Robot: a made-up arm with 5 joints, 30 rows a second.
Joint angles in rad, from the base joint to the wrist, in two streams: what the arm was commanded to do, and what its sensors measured. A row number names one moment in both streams.
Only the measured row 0 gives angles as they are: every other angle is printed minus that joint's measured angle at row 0.
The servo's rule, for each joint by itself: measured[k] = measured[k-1] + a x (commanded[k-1-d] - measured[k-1]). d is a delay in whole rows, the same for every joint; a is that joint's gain. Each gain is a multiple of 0.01, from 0.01 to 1. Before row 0 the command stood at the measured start. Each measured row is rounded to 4 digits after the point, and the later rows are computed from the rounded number. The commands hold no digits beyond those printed.
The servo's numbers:
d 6
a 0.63 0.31 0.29 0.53 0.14
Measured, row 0:
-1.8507, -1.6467, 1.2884, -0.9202, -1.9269
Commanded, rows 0 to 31:
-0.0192, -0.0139, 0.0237, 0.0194, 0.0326
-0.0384, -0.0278, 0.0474, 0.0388, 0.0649
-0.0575, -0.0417, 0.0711, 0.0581, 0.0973
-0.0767, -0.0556, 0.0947, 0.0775, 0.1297
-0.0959, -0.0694, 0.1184, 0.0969, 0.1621
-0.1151, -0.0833, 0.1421, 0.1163, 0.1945
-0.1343, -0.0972, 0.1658, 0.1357, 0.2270
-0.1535, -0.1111, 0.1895, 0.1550, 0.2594
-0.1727, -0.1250, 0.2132, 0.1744, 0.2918
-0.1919, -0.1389, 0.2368, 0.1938, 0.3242
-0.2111, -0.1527, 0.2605, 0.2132, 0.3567
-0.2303, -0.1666, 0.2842, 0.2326, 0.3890
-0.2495, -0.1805, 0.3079, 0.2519, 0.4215
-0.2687, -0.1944, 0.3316, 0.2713, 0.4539
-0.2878, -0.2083, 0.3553, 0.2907, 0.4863
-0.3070, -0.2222, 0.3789, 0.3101, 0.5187
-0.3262, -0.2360, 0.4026, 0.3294, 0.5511
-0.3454, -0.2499, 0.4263, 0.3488, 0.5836
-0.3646, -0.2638, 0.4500, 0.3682, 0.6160
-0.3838, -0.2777, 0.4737, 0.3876, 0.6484
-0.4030, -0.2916, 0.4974, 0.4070, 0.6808
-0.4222, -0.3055, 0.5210, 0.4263, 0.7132
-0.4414, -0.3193, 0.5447, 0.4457, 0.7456
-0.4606, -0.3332, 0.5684, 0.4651, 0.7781
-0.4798, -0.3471, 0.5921, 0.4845, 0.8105
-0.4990, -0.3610, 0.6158, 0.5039, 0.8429
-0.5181, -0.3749, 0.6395, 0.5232, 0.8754
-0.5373, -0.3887, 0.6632, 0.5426, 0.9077
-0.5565, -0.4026, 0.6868, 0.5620, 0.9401
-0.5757, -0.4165, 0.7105, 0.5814, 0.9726
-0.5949, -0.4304, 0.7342, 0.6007, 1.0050
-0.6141, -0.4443, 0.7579, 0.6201, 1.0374
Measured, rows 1 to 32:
0.0000, 0.0000, 0.0000, 0.0000, 0.0000
0.0000, 0.0000, 0.0000, 0.0000, 0.0000
0.0000, 0.0000, 0.0000, 0.0000, 0.0000
0.0000, 0.0000, 0.0000, 0.0000, 0.0000
0.0000, 0.0000, 0.0000, 0.0000, 0.0000
0.0000, 0.0000, 0.0000, 0.0000, 0.0000
-0.0121, -0.0043, 0.0069, 0.0103, 0.0046
-0.0287, -0.0116, 0.0186, 0.0254, 0.0130
-0.0468, -0.0209, 0.0338, 0.0427, 0.0248
-0.0656, -0.0317, 0.0515, 0.0611, 0.0395
-0.0847, -0.0434, 0.0709, 0.0801, 0.0567
-0.1039, -0.0558, 0.0915, 0.0993, 0.0760
-0.1231, -0.0686, 0.1130, 0.1186, 0.0971
-0.1423, -0.0818, 0.1352, 0.1379, 0.1198
-0.1615, -0.0952, 0.1578, 0.1572, 0.1439
-0.1807, -0.1087, 0.1807, 0.1766, 0.1691
-0.1999, -0.1223, 0.2038, 0.1960, 0.1954
-0.2191, -0.1360, 0.2271, 0.2154, 0.2225
-0.2383, -0.1498, 0.2505, 0.2347, 0.2504
-0.2575, -0.1636, 0.2740, 0.2541, 0.2789
-0.2766, -0.1775, 0.2976, 0.2735, 0.3079
-0.2958, -0.1914, 0.3212, 0.2929, 0.3374
-0.3150, -0.2052, 0.3448, 0.3122, 0.3673
-0.3342, -0.2191, 0.3684, 0.3316, 0.3976
-0.3534, -0.2330, 0.3921, 0.3510, 0.4282
-0.3726, -0.2469, 0.4158, 0.3704, 0.4590
-0.3918, -0.2608, 0.4395, 0.3898, 0.4901
-0.4110, -0.2747, 0.4631, 0.4091, 0.5213
-0.4302, -0.2885, 0.4868, 0.4285, 0.5527
-0.4494, -0.3024, 0.5105, 0.4479, 0.5843
-0.4686, -0.3163, 0.5342, 0.4673, 0.6160
-0.4878, -0.3302, 0.5579, 0.4867, 0.6478

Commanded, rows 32 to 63:
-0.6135, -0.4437, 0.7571, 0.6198, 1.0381
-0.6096, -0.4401, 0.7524, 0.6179, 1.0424
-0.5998, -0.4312, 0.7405, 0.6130, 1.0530
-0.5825, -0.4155, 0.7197, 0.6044, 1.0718
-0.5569, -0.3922, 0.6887, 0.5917, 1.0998
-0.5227, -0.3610, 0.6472, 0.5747, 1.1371
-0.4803, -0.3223, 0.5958, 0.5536, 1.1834
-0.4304, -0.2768, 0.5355, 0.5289, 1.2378
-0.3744, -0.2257, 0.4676, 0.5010, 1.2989
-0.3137, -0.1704, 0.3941, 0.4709, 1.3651
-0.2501, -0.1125, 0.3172, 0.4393, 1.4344
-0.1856, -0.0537, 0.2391, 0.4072, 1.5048
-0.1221, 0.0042, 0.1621, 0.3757, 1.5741
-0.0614, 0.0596, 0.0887, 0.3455, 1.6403
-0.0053, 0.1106, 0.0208, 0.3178, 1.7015
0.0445, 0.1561, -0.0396, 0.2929, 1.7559
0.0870, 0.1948, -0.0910, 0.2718, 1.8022
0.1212, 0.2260, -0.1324, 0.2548, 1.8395
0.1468, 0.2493, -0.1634, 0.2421, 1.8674
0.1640, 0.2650, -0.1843, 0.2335, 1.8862
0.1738, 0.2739, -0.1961, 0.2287, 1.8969
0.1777, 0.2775, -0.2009, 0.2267, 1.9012
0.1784, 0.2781, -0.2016, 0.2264, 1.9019
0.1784, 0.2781, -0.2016, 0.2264, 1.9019
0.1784, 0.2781, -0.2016, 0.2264, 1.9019
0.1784, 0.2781, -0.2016, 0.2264, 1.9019
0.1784, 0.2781, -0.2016, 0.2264, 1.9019
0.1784, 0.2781, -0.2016, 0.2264, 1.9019
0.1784, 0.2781, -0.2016, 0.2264, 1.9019
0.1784, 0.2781, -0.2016, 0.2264, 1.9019
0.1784, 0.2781, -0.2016, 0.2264, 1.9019
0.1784, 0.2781, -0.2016, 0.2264, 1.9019
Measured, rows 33 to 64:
-0.5069, -0.3441, 0.5816, 0.5060, 0.6797
-0.5261, -0.3579, 0.6053, 0.5254, 0.7116
-0.5453, -0.3718, 0.6289, 0.5448, 0.7436
-0.5645, -0.3857, 0.6526, 0.5642, 0.7757
-0.5837, -0.3996, 0.6763, 0.5835, 0.8078
-0.6029, -0.4135, 0.7000, 0.6029, 0.8399
-0.6096, -0.4229, 0.7166, 0.6119, 0.8676
-0.6096, -0.4282, 0.7270, 0.6151, 0.8921
-0.6034, -0.4291, 0.7309, 0.6140, 0.9146
-0.5902, -0.4249, 0.7277, 0.6089, 0.9366
-0.5692, -0.4148, 0.7164, 0.5998, 0.9594
-0.5399, -0.3981, 0.6963, 0.5865, 0.9843
-0.5024, -0.3746, 0.6672, 0.5691, 1.0122
-0.4570, -0.3443, 0.6290, 0.5478, 1.0438
-0.4050, -0.3075, 0.5822, 0.5230, 1.0795
-0.3475, -0.2650, 0.5277, 0.4954, 1.1195
-0.2861, -0.2177, 0.4667, 0.4657, 1.1636
-0.2228, -0.1669, 0.4007, 0.4347, 1.2114
-0.1594, -0.1139, 0.3315, 0.4034, 1.2622
-0.0977, -0.0601, 0.2611, 0.3727, 1.3151
-0.0395, -0.0072, 0.1914, 0.3436, 1.3692
0.0134, 0.0434, 0.1244, 0.3167, 1.4233
0.0598, 0.0903, 0.0619, 0.2929, 1.4763
0.0985, 0.1324, 0.0056, 0.2727, 1.5271
0.1289, 0.1686, -0.0434, 0.2565, 1.5747
0.1510, 0.1985, -0.0843, 0.2443, 1.6183
0.1654, 0.2219, -0.1167, 0.2360, 1.6573
0.1731, 0.2391, -0.1411, 0.2311, 1.6914
0.1764, 0.2512, -0.1586, 0.2286, 1.7209
0.1777, 0.2595, -0.1711, 0.2274, 1.7462
0.1781, 0.2653, -0.1799, 0.2269, 1.7680
0.1783, 0.2693, -0.1862, 0.2266, 1.7867

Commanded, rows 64 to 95:
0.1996, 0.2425, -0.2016, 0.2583, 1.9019
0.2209, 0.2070, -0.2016, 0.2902, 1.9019
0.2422, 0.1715, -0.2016, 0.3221, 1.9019
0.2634, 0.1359, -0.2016, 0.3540, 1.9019
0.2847, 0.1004, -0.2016, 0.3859, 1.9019
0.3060, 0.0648, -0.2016, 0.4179, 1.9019
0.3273, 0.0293, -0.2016, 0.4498, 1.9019
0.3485, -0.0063, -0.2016, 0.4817, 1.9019
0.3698, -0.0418, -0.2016, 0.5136, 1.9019
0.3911, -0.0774, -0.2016, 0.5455, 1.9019
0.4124, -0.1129, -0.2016, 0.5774, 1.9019
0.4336, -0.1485, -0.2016, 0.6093, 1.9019
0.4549, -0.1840, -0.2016, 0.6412, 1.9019
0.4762, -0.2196, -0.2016, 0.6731, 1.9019
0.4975, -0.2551, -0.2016, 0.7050, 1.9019
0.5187, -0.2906, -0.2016, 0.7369, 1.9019
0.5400, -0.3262, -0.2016, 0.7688, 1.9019
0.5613, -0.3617, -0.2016, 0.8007, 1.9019
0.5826, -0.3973, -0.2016, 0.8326, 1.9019
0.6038, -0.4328, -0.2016, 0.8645, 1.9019
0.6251, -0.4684, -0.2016, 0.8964, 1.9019
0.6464, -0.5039, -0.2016, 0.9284, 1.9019
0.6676, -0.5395, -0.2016, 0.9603, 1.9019
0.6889, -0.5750, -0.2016, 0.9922, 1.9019
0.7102, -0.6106, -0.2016, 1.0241, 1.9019
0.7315, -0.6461, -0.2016, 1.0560, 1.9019
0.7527, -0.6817, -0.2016, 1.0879, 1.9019
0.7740, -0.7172, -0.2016, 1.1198, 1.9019
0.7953, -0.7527, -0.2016, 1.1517, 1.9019
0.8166, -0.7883, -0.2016, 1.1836, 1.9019
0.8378, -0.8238, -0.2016, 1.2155, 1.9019
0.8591, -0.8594, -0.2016, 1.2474, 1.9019
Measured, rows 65 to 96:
0.1784, 0.2720, -0.1907, 0.2265, 1.8028
0.1784, 0.2739, -0.1939, 0.2264, 1.8167
0.1784, 0.2752, -0.1961, 0.2264, 1.8286
0.1784, 0.2761, -0.1977, 0.2264, 1.8389
0.1784, 0.2767, -0.1988, 0.2264, 1.8477
0.1784, 0.2771, -0.1996, 0.2264, 1.8553
0.1918, 0.2664, -0.2002, 0.2433, 1.8618
0.2101, 0.2480, -0.2006, 0.2682, 1.8674
0.2303, 0.2243, -0.2009, 0.2968, 1.8722
0.2512, 0.1969, -0.2011, 0.3271, 1.8764
0.2723, 0.1670, -0.2012, 0.3583, 1.8800
0.2935, 0.1353, -0.2013, 0.3899, 1.8831
0.3148, 0.1024, -0.2014, 0.4216, 1.8857
0.3360, 0.0687, -0.2015, 0.4535, 1.8880
0.3573, 0.0344, -0.2015, 0.4854, 1.8899
0.3786, -0.0003, -0.2015, 0.5173, 1.8916
0.3999, -0.0352, -0.2015, 0.5492, 1.8930
0.4211, -0.0703, -0.2015, 0.5811, 1.8942
0.4424, -0.1055, -0.2015, 0.6130, 1.8953
0.4637, -0.1409, -0.2015, 0.6449, 1.8962
0.4850, -0.1763, -0.2015, 0.6768, 1.8970
0.5062, -0.2117, -0.2015, 0.7087, 1.8977
0.5275, -0.2472, -0.2015, 0.7406, 1.8983
0.5488, -0.2827, -0.2015, 0.7725, 1.8988
0.5701, -0.3182, -0.2015, 0.8044, 1.8992
0.5913, -0.3537, -0.2015, 0.8363, 1.8996
0.6126, -0.3893, -0.2015, 0.8682, 1.8999
0.6339, -0.4248, -0.2015, 0.9001, 1.9002
0.6551, -0.4604, -0.2015, 0.9320, 1.9004
0.6764, -0.4959, -0.2015, 0.9639, 1.9006
0.6977, -0.5315, -0.2015, 0.9958, 1.9008
0.7190, -0.5670, -0.2015, 1.0277, 1.9010

